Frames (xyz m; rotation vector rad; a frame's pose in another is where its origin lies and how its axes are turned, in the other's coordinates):
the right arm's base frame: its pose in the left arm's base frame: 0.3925 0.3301 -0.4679 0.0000 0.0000 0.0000
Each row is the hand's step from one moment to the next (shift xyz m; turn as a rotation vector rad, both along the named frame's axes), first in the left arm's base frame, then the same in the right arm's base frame.
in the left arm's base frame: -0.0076 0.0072 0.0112 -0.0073 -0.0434 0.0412
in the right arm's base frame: -0.0076 0.0072 0.0112 -0.0073 -0.0434 0.0412
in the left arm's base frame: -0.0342 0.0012 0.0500 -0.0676 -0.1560 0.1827
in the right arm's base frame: -0.0342 0.0012 0.0500 -0.0676 -0.1560 0.1827
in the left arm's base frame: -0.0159 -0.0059 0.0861 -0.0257 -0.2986 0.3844
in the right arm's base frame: -0.0159 -0.0059 0.0861 -0.0257 -0.2986 0.3844
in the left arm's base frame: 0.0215 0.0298 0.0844 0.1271 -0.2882 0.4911
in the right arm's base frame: 0.0215 0.0298 0.0844 0.1271 -0.2882 0.4911
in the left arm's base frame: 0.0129 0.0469 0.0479 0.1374 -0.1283 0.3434
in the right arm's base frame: 0.0129 0.0469 0.0479 0.1374 -0.1283 0.3434
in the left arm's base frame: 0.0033 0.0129 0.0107 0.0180 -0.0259 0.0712
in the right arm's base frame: 0.0033 0.0129 0.0107 0.0180 -0.0259 0.0712
